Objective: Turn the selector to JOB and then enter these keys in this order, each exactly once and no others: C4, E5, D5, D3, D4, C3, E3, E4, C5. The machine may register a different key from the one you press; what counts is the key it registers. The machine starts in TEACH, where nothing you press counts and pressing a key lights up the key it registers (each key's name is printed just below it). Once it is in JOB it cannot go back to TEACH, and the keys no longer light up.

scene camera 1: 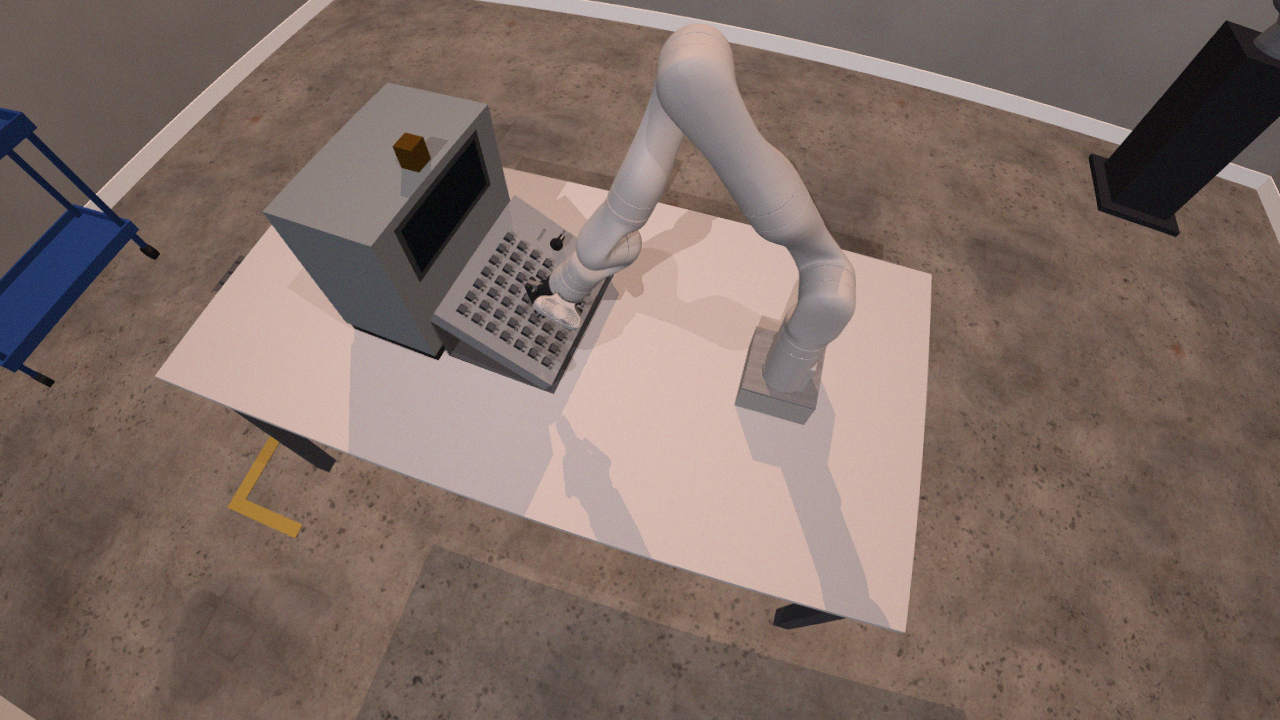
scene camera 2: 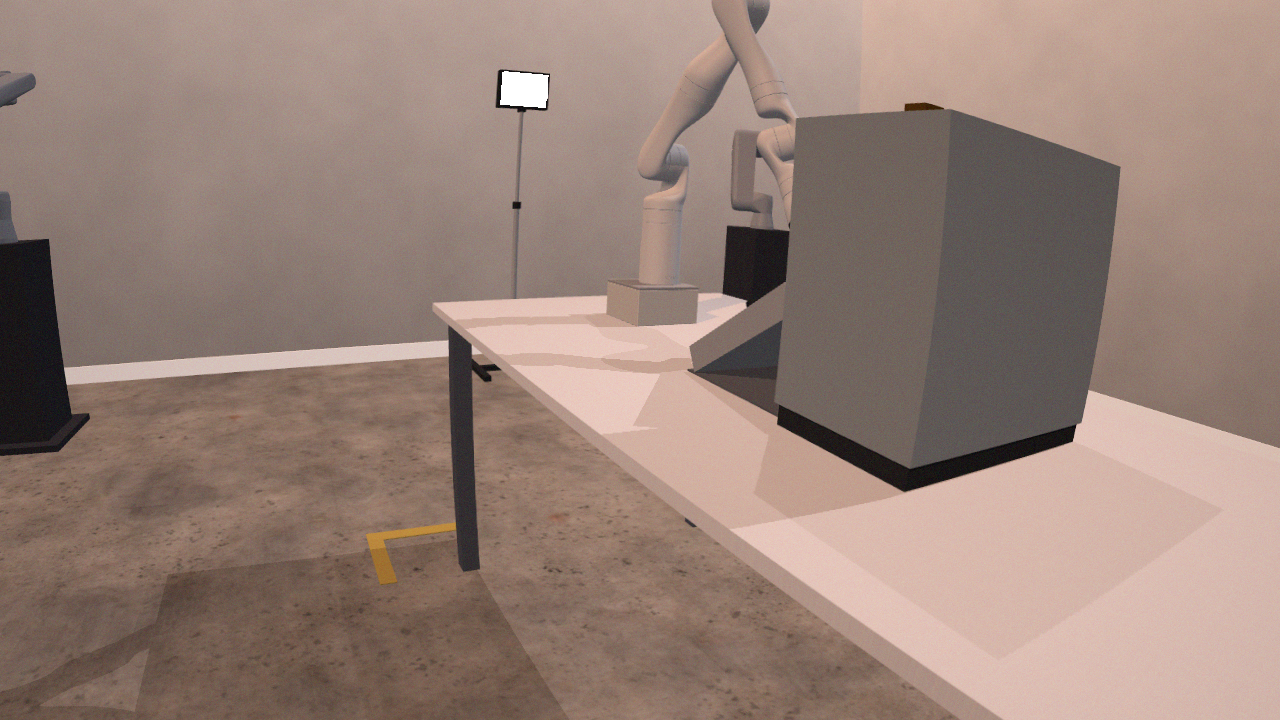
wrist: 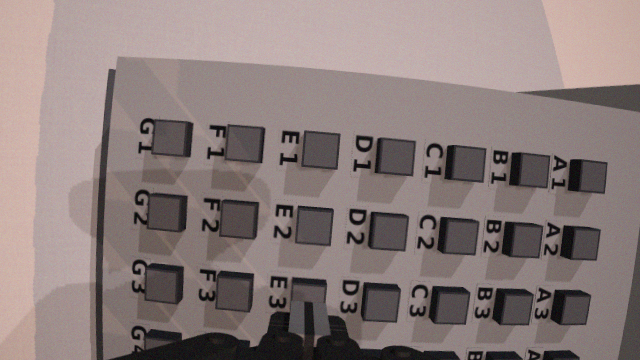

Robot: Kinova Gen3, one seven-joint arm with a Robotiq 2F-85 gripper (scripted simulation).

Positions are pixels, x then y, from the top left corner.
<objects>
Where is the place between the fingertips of my gripper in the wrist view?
306,325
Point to a grey machine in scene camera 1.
385,242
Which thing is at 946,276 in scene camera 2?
A grey machine.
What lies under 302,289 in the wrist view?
A key E3.
</objects>
